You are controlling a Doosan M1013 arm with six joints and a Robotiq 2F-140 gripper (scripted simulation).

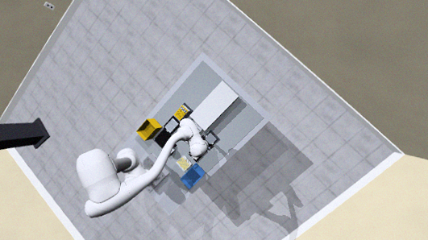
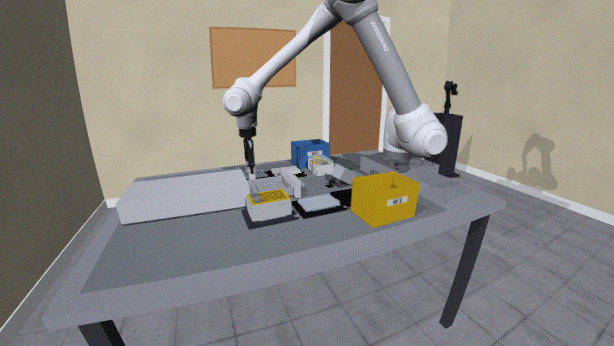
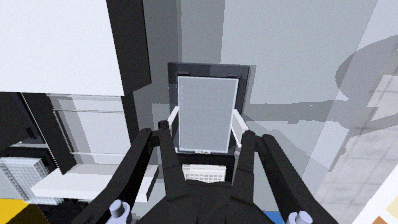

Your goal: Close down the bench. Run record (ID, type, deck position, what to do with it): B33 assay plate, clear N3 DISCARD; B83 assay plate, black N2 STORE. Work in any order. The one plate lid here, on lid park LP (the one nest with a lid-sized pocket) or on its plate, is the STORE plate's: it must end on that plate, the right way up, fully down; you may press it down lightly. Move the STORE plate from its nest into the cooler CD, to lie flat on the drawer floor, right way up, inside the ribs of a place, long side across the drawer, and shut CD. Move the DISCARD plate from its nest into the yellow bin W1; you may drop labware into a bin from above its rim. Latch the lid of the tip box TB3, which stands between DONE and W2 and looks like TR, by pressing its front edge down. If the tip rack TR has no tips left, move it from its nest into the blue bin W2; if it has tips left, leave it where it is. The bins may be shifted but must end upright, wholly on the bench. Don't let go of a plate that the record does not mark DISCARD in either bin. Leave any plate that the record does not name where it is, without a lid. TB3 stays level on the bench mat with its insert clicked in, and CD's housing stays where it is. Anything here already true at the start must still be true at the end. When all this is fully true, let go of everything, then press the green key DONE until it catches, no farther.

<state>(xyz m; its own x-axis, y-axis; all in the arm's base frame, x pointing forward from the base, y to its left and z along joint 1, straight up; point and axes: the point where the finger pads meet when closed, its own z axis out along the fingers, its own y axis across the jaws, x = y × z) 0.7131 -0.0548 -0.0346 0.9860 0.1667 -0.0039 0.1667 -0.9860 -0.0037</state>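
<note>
Right now the drawer is 40 mm behind my hand, 190 mm to the left of it and 10 mm below it. The rest, counted from my hand: see-through plate lid 10 mm below; cooler CD 90 mm ahead, 210 mm to the left, 10 mm below; black plate 20 mm below.
</note>
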